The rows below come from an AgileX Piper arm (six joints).
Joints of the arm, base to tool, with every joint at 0 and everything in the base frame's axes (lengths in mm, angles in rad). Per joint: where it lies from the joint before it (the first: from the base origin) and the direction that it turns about. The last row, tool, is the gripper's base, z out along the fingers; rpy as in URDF.
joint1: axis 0 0 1 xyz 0 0 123
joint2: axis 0 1 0 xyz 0 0 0
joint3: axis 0 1 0 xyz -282.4 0 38.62
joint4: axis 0.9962 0 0.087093 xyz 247.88 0 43.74
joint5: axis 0 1 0 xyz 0 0 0
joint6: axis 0.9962 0 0.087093 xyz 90.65 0 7.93
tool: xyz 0 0 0 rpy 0 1.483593 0
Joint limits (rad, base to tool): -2.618..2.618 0..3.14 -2.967..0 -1.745..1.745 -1.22..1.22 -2.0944..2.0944
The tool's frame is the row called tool.
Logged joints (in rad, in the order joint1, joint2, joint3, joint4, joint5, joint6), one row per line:
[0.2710 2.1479 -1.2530 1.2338 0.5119 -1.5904]
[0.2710 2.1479 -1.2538 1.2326 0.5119 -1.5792]
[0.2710 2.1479 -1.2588 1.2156 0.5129 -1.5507]
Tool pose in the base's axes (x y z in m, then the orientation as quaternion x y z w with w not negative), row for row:
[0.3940 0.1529 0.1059 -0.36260 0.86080 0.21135 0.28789]
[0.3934 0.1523 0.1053 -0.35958 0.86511 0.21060 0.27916]
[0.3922 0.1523 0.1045 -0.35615 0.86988 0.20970 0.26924]
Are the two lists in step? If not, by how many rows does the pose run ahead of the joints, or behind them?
The pose runs 2 rows ahead of the joints: the pose in row i belongs to the joints in row i + 2.
